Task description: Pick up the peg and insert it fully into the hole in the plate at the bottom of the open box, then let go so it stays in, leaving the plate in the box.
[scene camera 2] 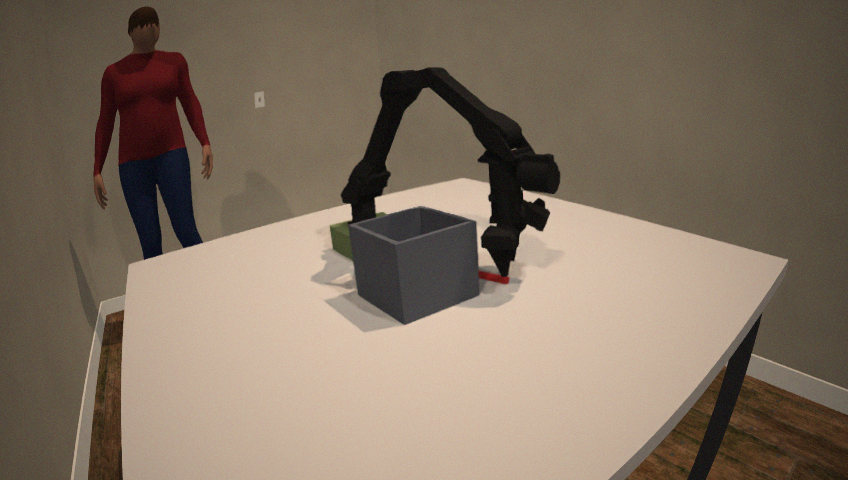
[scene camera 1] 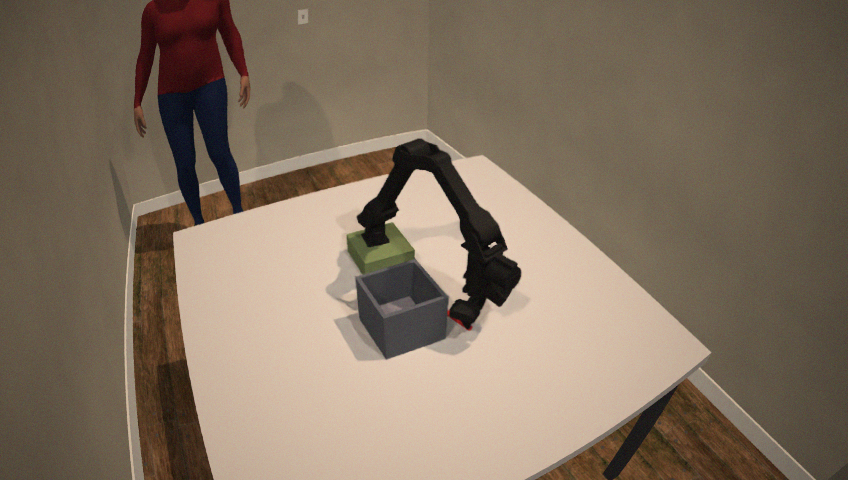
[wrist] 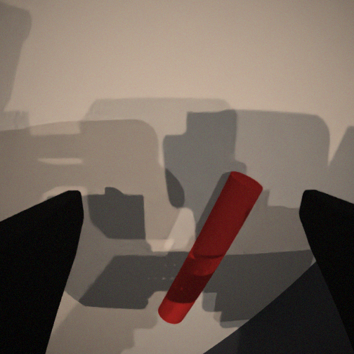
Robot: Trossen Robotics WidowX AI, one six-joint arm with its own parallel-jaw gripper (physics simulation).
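Places are measured from the arm's base along level axes (x left, y back, z up), in metres.
Where they show: gripper, between the fingertips: (scene camera 2: 508,268); arm's base, origin of its link: (scene camera 1: 375,238).
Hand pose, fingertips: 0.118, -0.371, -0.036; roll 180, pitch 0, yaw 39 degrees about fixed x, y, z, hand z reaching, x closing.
Things, the pixels of their centre, and the offset from my fingertips, as dx, dy, dz. Level surfaces: height alone.
- red round peg, middle of its body: (scene camera 2: 489,276) (scene camera 1: 459,320) -0.028, +0.023, -0.016
- dark grey open box, middle of its body: (scene camera 2: 413,260) (scene camera 1: 401,309) -0.169, +0.059, +0.046
- plate, middle of its body: (scene camera 1: 401,319) -0.169, +0.059, +0.011
- pale table, height of its surface: dz -0.023
A red round peg (scene camera 1: 460,321) (scene camera 2: 493,277) (wrist: 215,240) lies flat on the table beside the right wall of the open box. In the wrist view it lies slantwise between the wide-apart fingers, touching neither in that view. My gripper (wrist: 195,203) is open and points down over the peg, close above the table; in both scene views its fingertips are beside the box. The dark grey open box (scene camera 1: 416,333) (scene camera 2: 440,267) stands upright on the table. Part of the plate (scene camera 1: 399,305) shows pale at the box bottom in scene camera 1; its hole cannot be made out.
The arm rises from a green base block (scene camera 1: 386,256) (scene camera 2: 340,239) behind the box on the pale table (scene camera 1: 309,386) (scene camera 2: 267,368). The box wall (wrist: 285,315) shows at the lower right of the wrist view, near the right finger. A person (scene camera 1: 190,59) (scene camera 2: 148,113) stands behind the table.
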